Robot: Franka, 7 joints.
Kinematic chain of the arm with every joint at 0, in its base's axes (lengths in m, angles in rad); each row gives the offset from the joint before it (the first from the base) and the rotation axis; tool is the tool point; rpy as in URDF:
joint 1: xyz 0 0 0.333 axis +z
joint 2: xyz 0 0 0 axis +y
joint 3: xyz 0 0 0.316 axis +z
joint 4: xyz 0.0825 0 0 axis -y
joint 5: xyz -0.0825 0 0.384 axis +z
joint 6: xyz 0 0 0 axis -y
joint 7: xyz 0.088 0 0 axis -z
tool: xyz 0 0 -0.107 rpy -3.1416 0 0
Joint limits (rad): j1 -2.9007..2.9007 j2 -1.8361..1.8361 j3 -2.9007..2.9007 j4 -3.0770..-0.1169 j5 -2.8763..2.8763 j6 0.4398..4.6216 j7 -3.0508..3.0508
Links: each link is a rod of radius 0.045 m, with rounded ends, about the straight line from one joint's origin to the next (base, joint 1, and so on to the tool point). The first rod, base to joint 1, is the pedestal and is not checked.
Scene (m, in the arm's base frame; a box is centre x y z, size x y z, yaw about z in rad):
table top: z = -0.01
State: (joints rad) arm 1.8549 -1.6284 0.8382 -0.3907 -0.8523 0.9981 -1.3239
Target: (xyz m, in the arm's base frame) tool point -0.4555 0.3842 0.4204
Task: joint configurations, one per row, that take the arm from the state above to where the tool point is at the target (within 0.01 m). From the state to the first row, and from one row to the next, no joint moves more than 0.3 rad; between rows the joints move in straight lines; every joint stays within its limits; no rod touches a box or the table.
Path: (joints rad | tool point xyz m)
1: 1.5847 -1.6359 0.9421 -0.5620 -0.8001 1.0063 -1.3239 | -0.1814 -0.6665 0.5509
2: 1.3145 -1.6433 1.0460 -0.7333 -0.7479 1.0145 -1.3239 | -0.4177 -0.5317 0.5525
3: 1.0443 -1.6508 1.1499 -0.9045 -0.6957 1.0227 -1.3239 | -0.5796 -0.3173 0.5377
4: 0.7741 -1.6582 1.2538 -1.0758 -0.6435 1.0309 -1.3239 | -0.6405 -0.0623 0.5087
5: 0.5039 -1.6657 1.3577 -1.2471 -0.5913 1.0392 -1.3239 | -0.5941 0.1863 0.4683
6: 0.2337 -1.6731 1.4616 -1.4184 -0.5391 1.0474 -1.3239 | -0.4555 0.3842 0.4204

